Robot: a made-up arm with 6 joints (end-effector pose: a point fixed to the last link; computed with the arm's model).
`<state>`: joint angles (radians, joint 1 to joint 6).
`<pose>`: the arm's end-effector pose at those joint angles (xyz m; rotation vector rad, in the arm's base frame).
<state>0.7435 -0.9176 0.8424 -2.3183 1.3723 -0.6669</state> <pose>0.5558 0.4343 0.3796 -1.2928 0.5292 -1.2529</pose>
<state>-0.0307 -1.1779 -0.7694 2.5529 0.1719 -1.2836</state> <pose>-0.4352 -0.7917 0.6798 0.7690 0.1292 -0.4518</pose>
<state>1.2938 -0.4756 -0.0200 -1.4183 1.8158 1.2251</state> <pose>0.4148 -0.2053 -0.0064 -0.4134 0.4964 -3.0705</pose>
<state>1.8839 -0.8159 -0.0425 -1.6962 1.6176 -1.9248</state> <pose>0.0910 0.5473 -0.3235 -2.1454 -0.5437 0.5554</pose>
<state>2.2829 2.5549 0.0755 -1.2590 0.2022 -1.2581</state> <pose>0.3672 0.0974 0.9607 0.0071 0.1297 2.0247</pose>
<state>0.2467 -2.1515 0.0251 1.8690 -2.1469 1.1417</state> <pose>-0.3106 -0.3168 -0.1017 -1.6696 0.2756 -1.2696</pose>
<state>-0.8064 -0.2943 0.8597 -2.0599 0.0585 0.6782</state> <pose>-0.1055 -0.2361 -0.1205 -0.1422 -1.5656 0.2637</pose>
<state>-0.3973 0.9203 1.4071 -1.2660 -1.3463 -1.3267</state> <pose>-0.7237 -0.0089 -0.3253 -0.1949 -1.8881 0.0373</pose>
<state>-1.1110 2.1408 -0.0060 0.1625 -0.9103 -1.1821</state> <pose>0.1001 -0.6117 0.7537 0.6559 0.7696 -0.0687</pose>
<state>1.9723 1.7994 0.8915 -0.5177 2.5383 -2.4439</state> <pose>0.7421 0.1606 0.5790 -0.6367 0.0256 -0.6159</pose>
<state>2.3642 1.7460 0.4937 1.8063 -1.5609 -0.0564</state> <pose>-0.4256 0.3462 0.0591 0.8697 -0.7181 -0.4160</pose>
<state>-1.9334 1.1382 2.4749 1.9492 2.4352 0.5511</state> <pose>0.0985 -0.5549 0.1585 2.3273 2.0377 -0.2917</pose>
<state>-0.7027 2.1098 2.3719 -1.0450 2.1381 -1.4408</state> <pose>-0.7619 0.5209 0.1271 -1.3357 -0.7308 0.9690</pose>
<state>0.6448 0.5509 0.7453 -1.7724 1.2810 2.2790</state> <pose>-0.1032 -0.1096 -0.0578 -0.4533 0.5340 2.6650</pose>
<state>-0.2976 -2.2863 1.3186 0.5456 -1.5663 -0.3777</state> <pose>-0.3889 -0.5173 -0.2817 2.5422 0.9679 0.5051</pose>
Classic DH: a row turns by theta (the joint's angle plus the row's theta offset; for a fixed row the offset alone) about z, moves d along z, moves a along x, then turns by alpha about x. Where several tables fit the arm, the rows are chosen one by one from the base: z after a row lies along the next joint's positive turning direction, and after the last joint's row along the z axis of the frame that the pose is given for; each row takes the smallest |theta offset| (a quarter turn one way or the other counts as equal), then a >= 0, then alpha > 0; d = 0 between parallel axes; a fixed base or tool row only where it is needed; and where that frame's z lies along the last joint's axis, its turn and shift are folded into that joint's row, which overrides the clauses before.
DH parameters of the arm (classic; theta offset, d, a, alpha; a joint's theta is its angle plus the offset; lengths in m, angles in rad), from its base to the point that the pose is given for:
joint 1: 0 0.17 -0.1 -1.5708
joint 2: 0 -0.07 -0.06 1.5708
joint 3: 0 0.09 0.03 -1.5708
joint 4: 1.5708 -0.26 0.02 1.5708
joint 5: 0 -0.56 -0.02 -1.5708
joint 6: -1.5708 0.04 0.01 1.5708
tool (fixed): 0 0.32 0 0

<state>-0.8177 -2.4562 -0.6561 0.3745 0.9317 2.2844</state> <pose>0.1131 -0.0363 -0.1396 -0.2020 -0.0309 0.4458</pose>
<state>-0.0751 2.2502 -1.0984 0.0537 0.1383 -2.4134</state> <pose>0.2290 0.5053 0.6767 -0.9061 -0.1393 0.5786</pose>
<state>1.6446 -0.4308 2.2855 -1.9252 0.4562 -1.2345</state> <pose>-0.2954 0.2059 -0.5124 -2.1351 -1.5374 -0.1963</pose>
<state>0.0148 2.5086 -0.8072 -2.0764 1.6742 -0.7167</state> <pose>-0.2975 -0.7348 0.7284 0.9353 0.0410 -0.2762</pose>
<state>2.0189 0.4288 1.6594 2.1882 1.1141 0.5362</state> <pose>-0.4863 0.2158 0.2943 -2.7513 0.4127 0.4562</pose>
